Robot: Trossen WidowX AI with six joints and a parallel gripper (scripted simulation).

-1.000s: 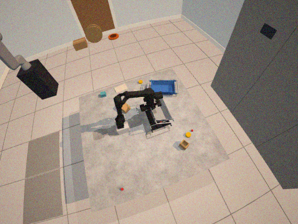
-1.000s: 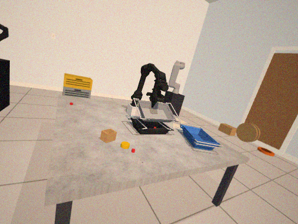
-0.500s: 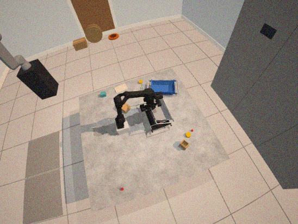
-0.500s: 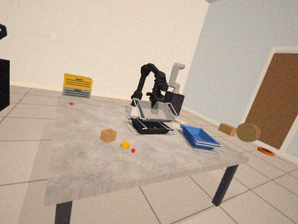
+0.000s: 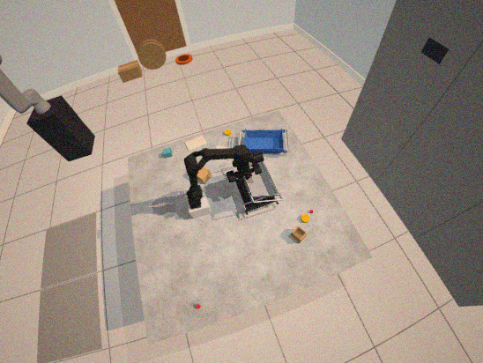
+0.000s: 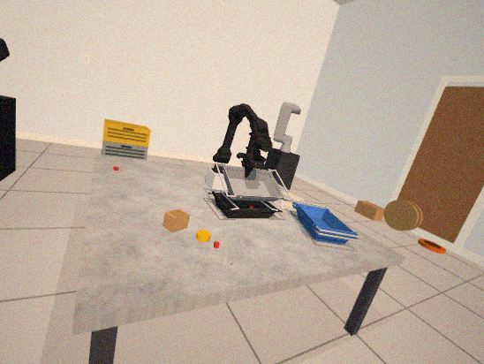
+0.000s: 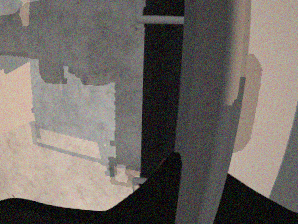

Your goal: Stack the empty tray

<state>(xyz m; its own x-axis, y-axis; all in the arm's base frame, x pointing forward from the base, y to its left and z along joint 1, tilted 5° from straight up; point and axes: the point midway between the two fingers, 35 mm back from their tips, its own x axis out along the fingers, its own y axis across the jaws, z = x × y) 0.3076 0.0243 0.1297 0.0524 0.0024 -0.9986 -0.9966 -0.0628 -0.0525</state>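
Now: gripper tip 8 cm short of the grey tray, 1 cm to the right of it and 1 cm above it. Also, from my gripper tip: tan box (22 cm ahead, 36 cm to the right, 15 cm below); red block (35 cm ahead, 24 cm to the right, 16 cm below); tan block (25 cm behind, 23 cm to the left, 14 cm below).
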